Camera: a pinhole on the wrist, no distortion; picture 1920 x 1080 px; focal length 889.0 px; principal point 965.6 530.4 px. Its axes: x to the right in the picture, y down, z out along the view. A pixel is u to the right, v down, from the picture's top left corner.
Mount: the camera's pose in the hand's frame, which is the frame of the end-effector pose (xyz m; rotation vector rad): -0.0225 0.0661 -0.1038 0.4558 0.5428 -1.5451
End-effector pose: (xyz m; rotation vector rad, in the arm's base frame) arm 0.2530 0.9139 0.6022 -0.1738 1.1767 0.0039
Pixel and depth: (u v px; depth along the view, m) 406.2 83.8 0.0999
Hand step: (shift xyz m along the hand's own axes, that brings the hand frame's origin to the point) -0.0654 0.0581 0.0168
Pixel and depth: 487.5 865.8 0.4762
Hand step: 0.1888 -0.0129 0.4194
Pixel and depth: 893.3 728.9 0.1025
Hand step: 0.0050 0.0117 -0.0179
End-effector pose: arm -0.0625 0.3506 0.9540 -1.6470 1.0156 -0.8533
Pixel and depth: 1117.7 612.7 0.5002
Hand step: 0.0404 -0.3003 0.2447
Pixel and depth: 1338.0 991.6 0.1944
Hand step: 0.0824 -0.1162 -0.0020
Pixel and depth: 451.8 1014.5 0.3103
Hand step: 0.1676 0.0239 0.2413
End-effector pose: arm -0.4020 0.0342 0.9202 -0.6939 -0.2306 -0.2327
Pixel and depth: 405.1 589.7 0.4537
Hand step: 0.0402 0.0266 0.4283
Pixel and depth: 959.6 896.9 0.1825
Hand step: 0.0602 -0.0423 0.0390
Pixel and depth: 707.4 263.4 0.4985
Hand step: -0.1443 -0.1112 0.3918
